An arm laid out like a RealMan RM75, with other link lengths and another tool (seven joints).
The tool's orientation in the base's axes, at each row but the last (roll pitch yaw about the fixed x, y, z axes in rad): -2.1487, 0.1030, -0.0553; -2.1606, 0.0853, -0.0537; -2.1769, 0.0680, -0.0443; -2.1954, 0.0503, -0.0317; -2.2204, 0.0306, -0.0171; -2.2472, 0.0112, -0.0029; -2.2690, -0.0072, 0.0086; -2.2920, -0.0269, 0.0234; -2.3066, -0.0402, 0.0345; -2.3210, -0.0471, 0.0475
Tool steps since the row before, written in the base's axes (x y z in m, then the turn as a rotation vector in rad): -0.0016, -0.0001, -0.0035, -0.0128, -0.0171, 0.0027; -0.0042, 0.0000, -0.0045, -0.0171, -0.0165, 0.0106; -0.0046, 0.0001, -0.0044, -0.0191, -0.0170, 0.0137; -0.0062, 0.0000, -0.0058, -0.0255, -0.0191, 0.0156; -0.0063, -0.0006, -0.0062, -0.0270, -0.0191, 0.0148; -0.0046, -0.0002, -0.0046, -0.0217, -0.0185, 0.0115; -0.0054, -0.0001, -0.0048, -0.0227, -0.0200, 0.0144; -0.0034, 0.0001, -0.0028, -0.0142, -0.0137, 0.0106; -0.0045, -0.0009, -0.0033, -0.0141, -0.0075, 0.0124; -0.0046, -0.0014, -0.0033, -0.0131, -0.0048, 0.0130
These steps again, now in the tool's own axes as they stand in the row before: -0.0012, 0.0032, 0.0018, -0.0121, 0.0085, -0.0157; -0.0038, 0.0041, 0.0025, -0.0170, 0.0020, -0.0196; -0.0043, 0.0039, 0.0026, -0.0192, -0.0001, -0.0217; -0.0059, 0.0051, 0.0034, -0.0256, 0.0000, -0.0245; -0.0061, 0.0055, 0.0033, -0.0271, 0.0007, -0.0240; -0.0045, 0.0038, 0.0027, -0.0218, 0.0028, -0.0215; -0.0054, 0.0037, 0.0030, -0.0228, 0.0016, -0.0245; -0.0035, 0.0019, 0.0019, -0.0142, 0.0006, -0.0173; -0.0047, 0.0028, 0.0015, -0.0138, -0.0049, -0.0139; -0.0048, 0.0031, 0.0012, -0.0127, -0.0071, -0.0123
